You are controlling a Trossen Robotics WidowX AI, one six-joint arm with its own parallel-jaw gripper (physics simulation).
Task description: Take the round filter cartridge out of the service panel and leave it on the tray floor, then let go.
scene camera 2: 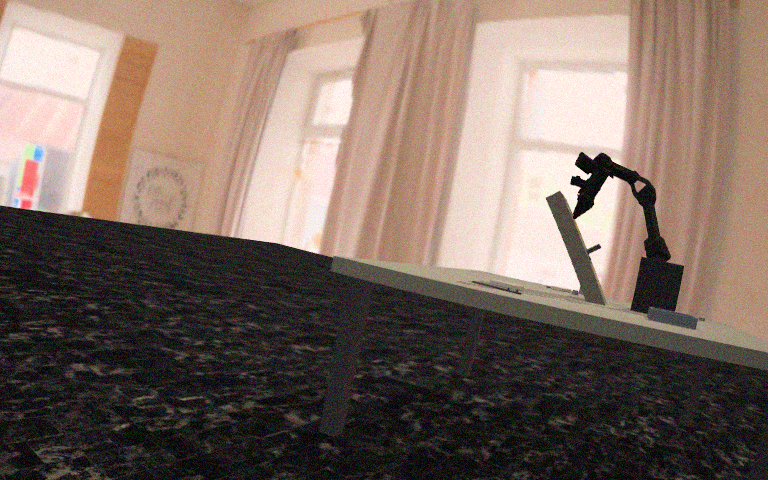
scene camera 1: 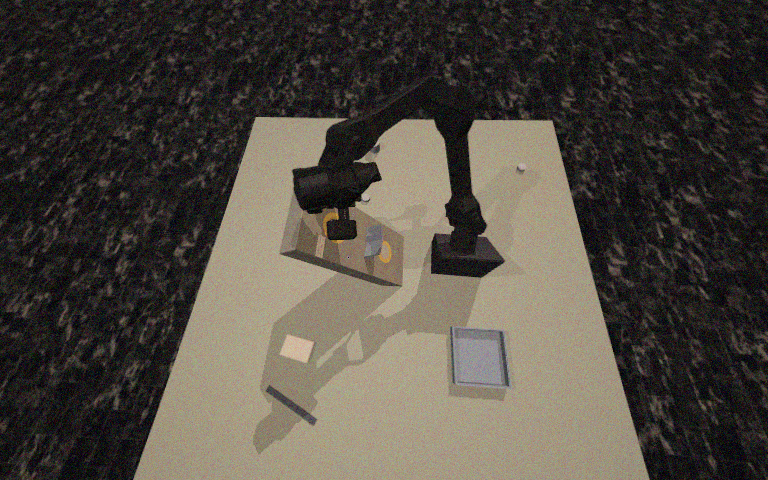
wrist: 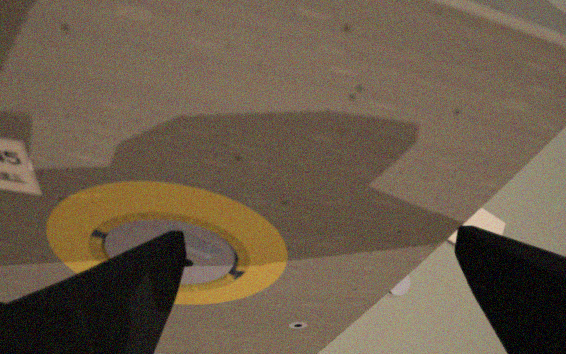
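The service panel [scene camera 1: 353, 263] [scene camera 2: 574, 243] [wrist: 250, 65] stands tilted on the table. In the wrist view a yellow ring [wrist: 150, 197] on its face surrounds a pale grey round cartridge [wrist: 215, 255]; the ring [scene camera 1: 327, 224] is partly hidden in scene camera 1. My gripper [scene camera 2: 575, 216] [wrist: 320, 242] is open and empty, near the upper part of the panel. In the wrist view its left finger overlaps the cartridge and its right finger lies past the panel's edge. Whether a finger touches the panel cannot be told. The grey-blue tray [scene camera 1: 478, 362] [scene camera 2: 672, 318] holds nothing visible.
A blue-grey flap [scene camera 1: 373, 240] [scene camera 2: 593, 247] sticks out from the panel beside a second yellow ring [scene camera 1: 386, 251]. A beige square [scene camera 1: 297, 348] [wrist: 487, 222] and a dark bar [scene camera 1: 291, 404] lie on the table. Small white pieces [scene camera 1: 521, 166] [scene camera 1: 365, 198] lie farther back.
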